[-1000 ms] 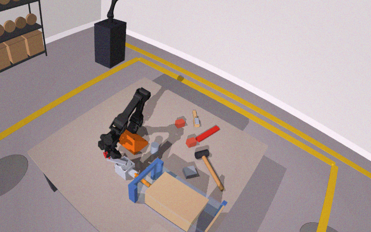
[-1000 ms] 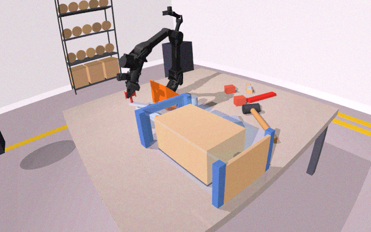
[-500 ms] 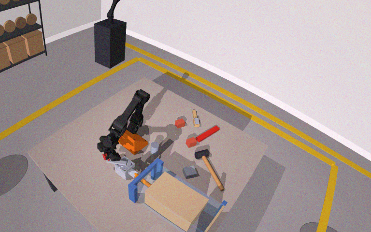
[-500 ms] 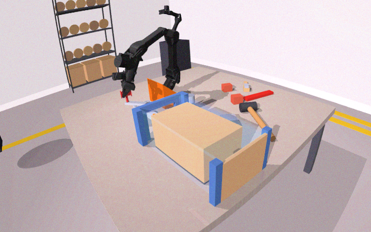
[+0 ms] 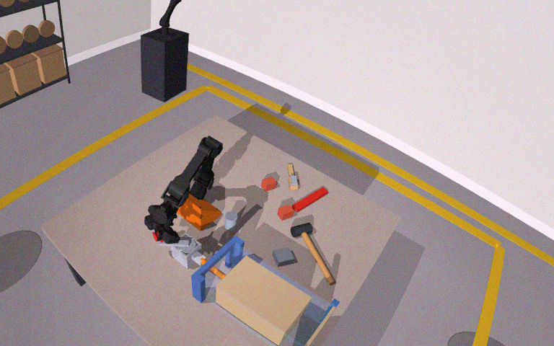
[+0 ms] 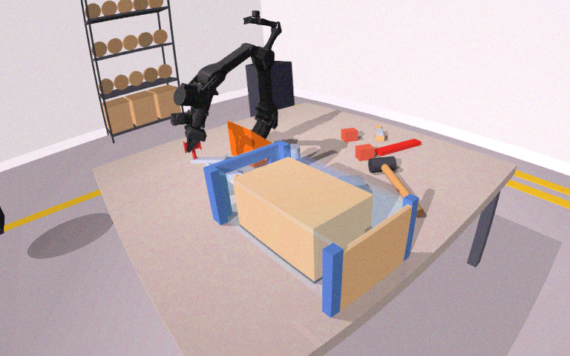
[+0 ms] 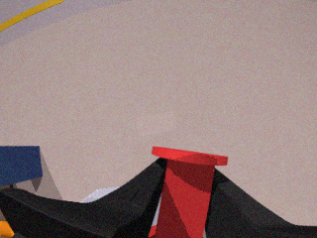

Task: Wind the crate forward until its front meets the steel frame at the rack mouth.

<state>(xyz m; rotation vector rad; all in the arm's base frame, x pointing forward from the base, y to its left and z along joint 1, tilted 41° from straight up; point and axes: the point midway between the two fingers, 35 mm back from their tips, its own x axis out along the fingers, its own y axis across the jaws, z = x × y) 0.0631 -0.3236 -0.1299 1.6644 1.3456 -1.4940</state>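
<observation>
The winch handle is 4 cm ahead of my gripper tip, 4 cm to the left of it and 3 cm below it. From my gripper tip the other things lie so: red knob: 1 cm ahead, 2 cm to the left; grey hand winch: 7 cm ahead, 7 cm to the left, 10 cm below; blue steel frame: 25 cm ahead, 6 cm to the left, 3 cm below.
</observation>
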